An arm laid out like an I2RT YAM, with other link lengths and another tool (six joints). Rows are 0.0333 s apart.
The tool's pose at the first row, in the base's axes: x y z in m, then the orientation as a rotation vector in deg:
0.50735, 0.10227, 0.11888, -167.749, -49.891, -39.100
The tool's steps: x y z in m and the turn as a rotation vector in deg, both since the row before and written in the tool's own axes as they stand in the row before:
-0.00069, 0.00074, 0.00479, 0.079, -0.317, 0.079
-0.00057, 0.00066, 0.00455, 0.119, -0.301, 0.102
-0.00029, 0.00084, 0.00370, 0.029, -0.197, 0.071
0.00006, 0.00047, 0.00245, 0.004, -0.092, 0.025
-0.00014, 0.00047, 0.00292, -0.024, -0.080, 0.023
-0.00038, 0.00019, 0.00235, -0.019, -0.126, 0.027
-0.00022, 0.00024, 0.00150, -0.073, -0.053, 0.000
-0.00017, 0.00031, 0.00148, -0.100, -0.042, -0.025
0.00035, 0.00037, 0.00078, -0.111, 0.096, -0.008
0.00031, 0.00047, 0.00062, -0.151, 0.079, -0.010
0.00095, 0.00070, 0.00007, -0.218, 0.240, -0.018
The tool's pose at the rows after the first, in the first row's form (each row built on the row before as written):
0.50916, 0.10192, 0.11434, -167.887, -49.804, -38.600
0.51089, 0.10166, 0.11005, -167.985, -49.684, -38.096
0.51257, 0.10128, 0.10666, -168.092, -49.595, -37.796
0.51382, 0.10123, 0.10450, -168.148, -49.565, -37.662
0.51510, 0.10113, 0.10183, -168.221, -49.535, -37.563
0.51583, 0.10107, 0.09956, -168.318, -49.503, -37.396
0.51637, 0.10094, 0.09813, -168.413, -49.502, -37.367
0.51698, 0.10077, 0.09674, -168.520, -49.537, -37.372
0.51774, 0.10073, 0.09620, -168.560, -49.534, -37.578
0.51846, 0.10057, 0.09581, -168.644, -49.532, -37.785
0.51957, 0.10047, 0.09620, -168.690, -49.525, -38.263

